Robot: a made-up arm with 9 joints. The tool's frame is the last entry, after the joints.
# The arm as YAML. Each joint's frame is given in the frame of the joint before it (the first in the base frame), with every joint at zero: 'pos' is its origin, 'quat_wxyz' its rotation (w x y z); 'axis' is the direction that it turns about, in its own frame. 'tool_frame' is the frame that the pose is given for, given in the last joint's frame.
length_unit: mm
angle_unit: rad
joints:
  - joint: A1
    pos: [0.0, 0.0, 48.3]
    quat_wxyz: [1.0, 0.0, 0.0, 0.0]
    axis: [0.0, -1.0, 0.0]
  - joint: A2
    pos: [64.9, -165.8, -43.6]
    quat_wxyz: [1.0, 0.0, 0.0, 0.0]
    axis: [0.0, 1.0, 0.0]
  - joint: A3
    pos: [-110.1, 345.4, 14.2]
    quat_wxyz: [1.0, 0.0, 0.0, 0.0]
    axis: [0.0, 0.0, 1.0]
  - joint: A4
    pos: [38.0, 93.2, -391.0]
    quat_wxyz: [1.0, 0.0, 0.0, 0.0]
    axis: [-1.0, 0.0, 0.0]
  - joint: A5
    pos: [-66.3, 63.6, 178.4]
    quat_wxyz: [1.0, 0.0, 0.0, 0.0]
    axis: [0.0, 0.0, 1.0]
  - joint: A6
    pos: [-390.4, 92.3, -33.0]
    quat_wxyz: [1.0, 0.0, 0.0, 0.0]
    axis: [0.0, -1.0, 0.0]
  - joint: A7
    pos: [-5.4, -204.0, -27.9]
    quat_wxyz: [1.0, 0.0, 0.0, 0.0]
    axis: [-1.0, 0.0, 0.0]
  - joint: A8
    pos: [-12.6, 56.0, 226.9]
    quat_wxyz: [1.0, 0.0, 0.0, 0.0]
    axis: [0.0, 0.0, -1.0]
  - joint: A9
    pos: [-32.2, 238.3, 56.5]
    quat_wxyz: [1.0, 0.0, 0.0, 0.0]
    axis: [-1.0, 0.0, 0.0]
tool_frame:
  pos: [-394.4, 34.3, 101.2]
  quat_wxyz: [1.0, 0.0, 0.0, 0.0]
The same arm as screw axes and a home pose.
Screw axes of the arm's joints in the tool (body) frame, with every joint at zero. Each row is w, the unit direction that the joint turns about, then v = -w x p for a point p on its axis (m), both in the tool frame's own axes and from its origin. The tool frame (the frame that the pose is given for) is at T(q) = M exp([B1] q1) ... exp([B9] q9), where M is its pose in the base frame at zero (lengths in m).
B1: w 0 -1 0 v -0.0817 0 -0.9085
B2: w 0 1 0 v 0.1253 0 0.9734
B3: w 0 0 1 v -0.3737 -0.8633 0
B4: w -1 0 0 v 0 0.5021 -0.2805
B5: w 0 0 1 v -0.2169 -0.835 0
B6: w 0 -1 0 v -0.3567 0 -0.4446
B7: w -1 0 0 v 0 0.3846 -0.3286
B8: w 0 0 -1 v 0.2726 0.4266 0
B9: w -1 0 0 v 0 0.1012 -0.0343
M: xyz -0.9085 0.5533 0.13 (m) quaternion w x y z 1 0 0 0

